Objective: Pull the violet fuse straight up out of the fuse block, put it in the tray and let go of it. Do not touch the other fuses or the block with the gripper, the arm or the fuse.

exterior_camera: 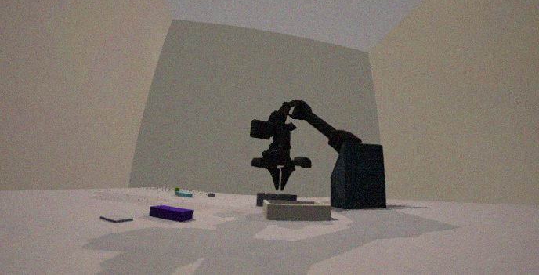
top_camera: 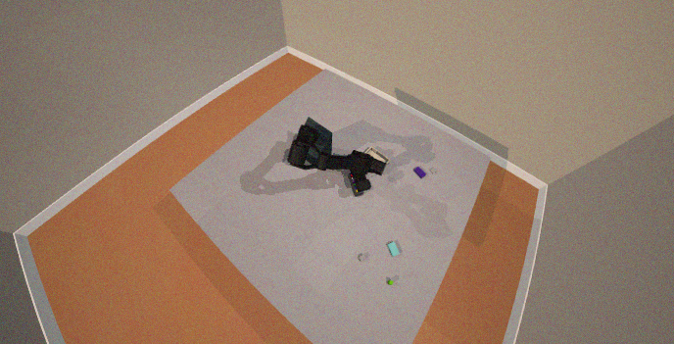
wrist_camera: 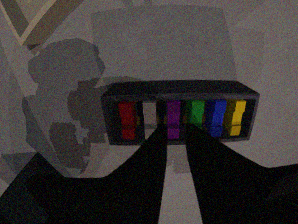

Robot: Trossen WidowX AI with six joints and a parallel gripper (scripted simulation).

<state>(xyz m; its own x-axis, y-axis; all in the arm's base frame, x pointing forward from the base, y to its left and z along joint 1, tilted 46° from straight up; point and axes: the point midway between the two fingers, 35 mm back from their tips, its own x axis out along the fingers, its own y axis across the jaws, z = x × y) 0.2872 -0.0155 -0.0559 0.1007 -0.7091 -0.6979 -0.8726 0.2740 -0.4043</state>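
Now: the violet fuse 3 cm below my gripper tip. Round my gripper tip: tray 2 cm behind, 18 cm to the left, 5 cm below; violet box 20 cm ahead, 30 cm to the left, 4 cm below; teal block 34 cm ahead, 11 cm to the right, 5 cm below.
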